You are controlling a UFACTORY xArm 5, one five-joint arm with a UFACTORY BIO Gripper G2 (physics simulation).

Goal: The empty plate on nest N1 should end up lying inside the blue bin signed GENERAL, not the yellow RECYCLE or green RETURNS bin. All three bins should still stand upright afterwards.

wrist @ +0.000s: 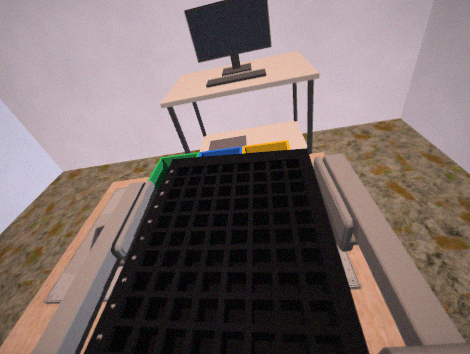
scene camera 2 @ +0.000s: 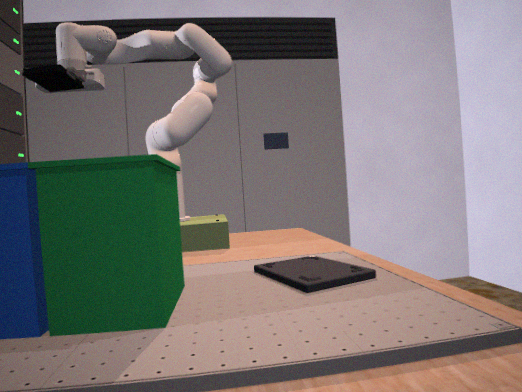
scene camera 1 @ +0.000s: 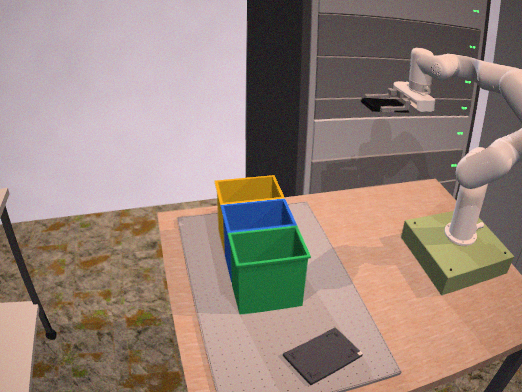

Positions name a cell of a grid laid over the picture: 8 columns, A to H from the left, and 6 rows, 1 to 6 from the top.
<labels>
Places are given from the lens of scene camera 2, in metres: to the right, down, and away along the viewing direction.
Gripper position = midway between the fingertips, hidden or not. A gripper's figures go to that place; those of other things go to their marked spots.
my gripper (scene camera 2: A2): -0.48, -0.28, 0.78
black plate (scene camera 2: A2): -0.48, -0.27, 0.81
green bin (scene camera 2: B4): -0.15, 0.04, 0.36
dark grey nest (scene camera 2: F5): 0.10, 0.11, 0.51
The marked spots on the dark grey nest and the black plate are 0.76 m apart.
</labels>
